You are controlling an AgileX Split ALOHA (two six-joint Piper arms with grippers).
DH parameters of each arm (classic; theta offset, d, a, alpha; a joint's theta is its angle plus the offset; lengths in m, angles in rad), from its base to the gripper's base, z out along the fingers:
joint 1: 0 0.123 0 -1.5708
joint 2: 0.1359 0 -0.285 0
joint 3: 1.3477 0 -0.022 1.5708
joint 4: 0 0.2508 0 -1.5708
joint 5: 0 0 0.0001 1.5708
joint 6: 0 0.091 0 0
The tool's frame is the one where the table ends.
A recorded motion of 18 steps. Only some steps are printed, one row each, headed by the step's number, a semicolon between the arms.
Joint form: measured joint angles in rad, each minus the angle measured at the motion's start. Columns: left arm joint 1, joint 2, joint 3, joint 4, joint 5, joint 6; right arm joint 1, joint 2, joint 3, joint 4, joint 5, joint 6.
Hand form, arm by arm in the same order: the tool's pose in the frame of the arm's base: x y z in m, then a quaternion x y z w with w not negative. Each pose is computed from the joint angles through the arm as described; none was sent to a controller.
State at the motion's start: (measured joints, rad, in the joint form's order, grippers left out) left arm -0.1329 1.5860 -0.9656 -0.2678 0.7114 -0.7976; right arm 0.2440 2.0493 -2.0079 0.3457 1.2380 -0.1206
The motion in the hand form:
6: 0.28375 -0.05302 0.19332 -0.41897 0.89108 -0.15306 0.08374; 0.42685 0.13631 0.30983 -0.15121 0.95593 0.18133 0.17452
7: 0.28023 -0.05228 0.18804 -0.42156 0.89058 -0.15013 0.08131; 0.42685 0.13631 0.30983 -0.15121 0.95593 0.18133 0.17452
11: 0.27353 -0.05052 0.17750 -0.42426 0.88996 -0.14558 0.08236; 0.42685 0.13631 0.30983 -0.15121 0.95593 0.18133 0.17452
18: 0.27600 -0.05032 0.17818 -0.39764 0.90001 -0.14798 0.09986; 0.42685 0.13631 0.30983 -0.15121 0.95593 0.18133 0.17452
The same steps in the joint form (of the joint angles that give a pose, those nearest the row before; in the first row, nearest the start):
6: 0.0000 0.0000 0.0782 -0.0009 -0.0454 -0.0270; 0.0000 0.0000 0.0000 0.0000 0.0000 0.0000
7: 0.0000 0.0000 0.1015 -0.0018 -0.0616 -0.0278; 0.0000 0.0000 0.0000 0.0000 0.0000 0.0000
11: 0.0000 0.0000 0.1503 -0.0028 -0.1076 -0.0236; 0.0000 0.0000 0.0000 0.0000 0.0000 0.0000
18: 0.0000 0.0000 0.1504 -0.0037 -0.1362 0.0377; 0.0000 0.0000 0.0000 0.0000 0.0000 0.0000

